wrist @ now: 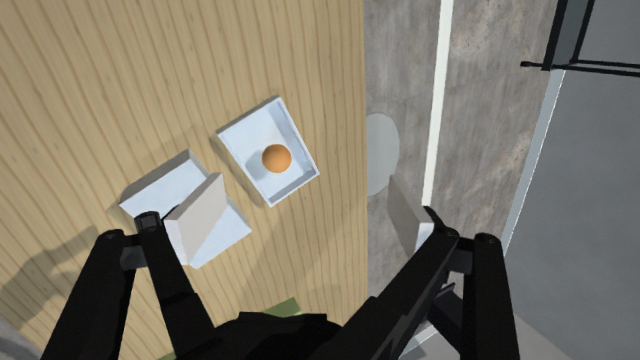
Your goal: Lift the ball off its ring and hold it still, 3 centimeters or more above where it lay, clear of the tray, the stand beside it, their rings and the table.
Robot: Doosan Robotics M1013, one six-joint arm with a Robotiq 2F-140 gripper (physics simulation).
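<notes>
An orange ball rests inside a shallow white tray, towards the tray's lower right end. Its ring cannot be made out. A white block, apparently the stand, is on the wooden table to the lower left of the tray, apart from it and partly hidden behind the left finger pad. My gripper is open with nothing between its fingers. It hangs above the table, turned at an angle. The ball shows above and a little left of the midpoint between the pads, and the right pad shows over the floor past the table edge.
A green object shows partly behind the gripper body at the bottom. The table's edge runs down the view right of the tray. Beyond it are a pale round shape, a white floor line and a black frame at the upper right.
</notes>
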